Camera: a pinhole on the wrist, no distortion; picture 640 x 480 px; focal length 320.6 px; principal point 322.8 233.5 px. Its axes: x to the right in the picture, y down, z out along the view. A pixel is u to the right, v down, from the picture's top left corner.
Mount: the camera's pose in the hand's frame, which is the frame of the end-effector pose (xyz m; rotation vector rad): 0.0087 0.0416 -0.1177 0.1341 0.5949 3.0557
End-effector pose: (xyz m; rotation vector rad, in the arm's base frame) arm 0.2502 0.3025 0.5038 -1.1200 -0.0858 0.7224
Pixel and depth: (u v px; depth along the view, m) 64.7 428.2 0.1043
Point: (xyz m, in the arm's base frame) 0.3212 0.3608 0.4575
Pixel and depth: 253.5 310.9 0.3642
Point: 0.1964 0.5854 0.5040
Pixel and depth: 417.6 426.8 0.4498
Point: 0.0331 0.5686 0.7465
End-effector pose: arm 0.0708 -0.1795 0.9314 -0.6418 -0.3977 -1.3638
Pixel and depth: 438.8 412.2 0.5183
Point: 0.0712 0.2283 1.2261
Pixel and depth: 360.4 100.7 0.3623
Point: 0.3982 -0.0517 0.9966
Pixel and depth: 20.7 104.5 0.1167
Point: 0.2117 -0.2925 0.9586
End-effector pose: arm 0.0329 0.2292 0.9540 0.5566 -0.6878 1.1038
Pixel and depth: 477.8 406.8 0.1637
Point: -0.0217 0.1517 0.9629
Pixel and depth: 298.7 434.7 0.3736
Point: 0.0180 0.0353 1.2114
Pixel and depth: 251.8 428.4 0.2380
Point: 0.0279 0.1687 1.1156
